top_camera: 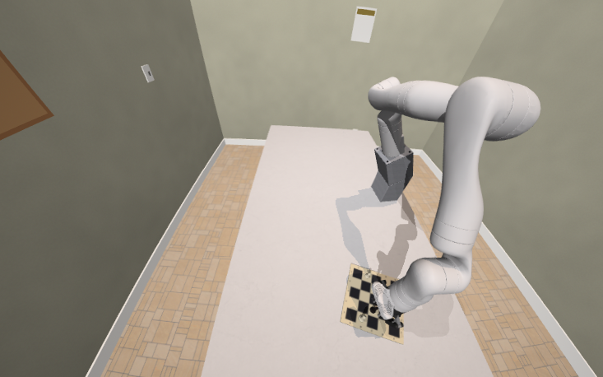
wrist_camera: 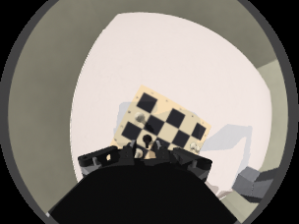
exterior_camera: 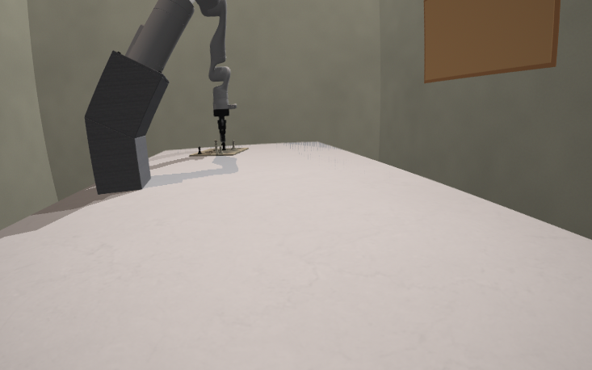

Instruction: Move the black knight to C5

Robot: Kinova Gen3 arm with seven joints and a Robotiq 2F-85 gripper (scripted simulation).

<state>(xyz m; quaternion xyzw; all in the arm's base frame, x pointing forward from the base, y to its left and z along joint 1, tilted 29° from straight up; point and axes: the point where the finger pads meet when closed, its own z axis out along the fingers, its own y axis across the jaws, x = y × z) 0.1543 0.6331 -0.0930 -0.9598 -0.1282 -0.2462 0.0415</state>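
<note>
The black knight is 4 cm below my hand. From my hand the other things lie so: light piece 5 cm ahead, 3 cm to the left, 4 cm below; chessboard 1 cm behind, 4 cm to the right, 6 cm below; black pawn 9 cm behind, 10 cm to the right, 4 cm below.
</note>
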